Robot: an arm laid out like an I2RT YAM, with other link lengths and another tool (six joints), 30 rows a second.
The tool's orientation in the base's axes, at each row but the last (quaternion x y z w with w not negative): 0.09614, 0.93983, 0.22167, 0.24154; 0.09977, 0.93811, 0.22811, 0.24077; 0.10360, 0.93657, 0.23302, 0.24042; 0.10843, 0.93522, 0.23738, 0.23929; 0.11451, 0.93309, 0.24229, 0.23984; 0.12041, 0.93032, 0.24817, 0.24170; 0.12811, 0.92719, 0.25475, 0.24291; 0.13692, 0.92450, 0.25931, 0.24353
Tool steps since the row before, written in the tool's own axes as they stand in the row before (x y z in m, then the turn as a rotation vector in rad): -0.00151, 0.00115, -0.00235, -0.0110, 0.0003, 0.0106; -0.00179, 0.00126, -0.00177, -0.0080, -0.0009, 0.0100; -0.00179, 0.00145, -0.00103, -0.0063, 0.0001, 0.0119; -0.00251, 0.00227, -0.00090, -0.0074, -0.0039, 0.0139; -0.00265, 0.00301, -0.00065, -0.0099, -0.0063, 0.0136; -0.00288, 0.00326, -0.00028, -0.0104, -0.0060, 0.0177; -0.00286, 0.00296, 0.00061, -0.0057, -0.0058, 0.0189; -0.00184, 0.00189, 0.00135, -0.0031, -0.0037, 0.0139
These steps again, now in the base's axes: 0.00022, -0.00029, 0.00300, 0.0148, 0.0010, -0.0037; 0.00076, -0.00010, 0.00271, 0.0118, 0.0006, -0.0050; 0.00115, 0.00032, 0.00222, 0.0114, 0.0028, -0.0067; 0.00192, 0.00081, 0.00282, 0.0130, -0.0003, -0.0097; 0.00224, 0.00145, 0.00306, 0.0147, -0.0033, -0.0098; 0.00266, 0.00166, 0.00303, 0.0173, -0.0015, -0.0125; 0.00308, 0.00170, 0.00223, 0.0139, 0.0008, -0.0151; 0.00250, 0.00142, 0.00072, 0.0094, 0.0015, -0.0112
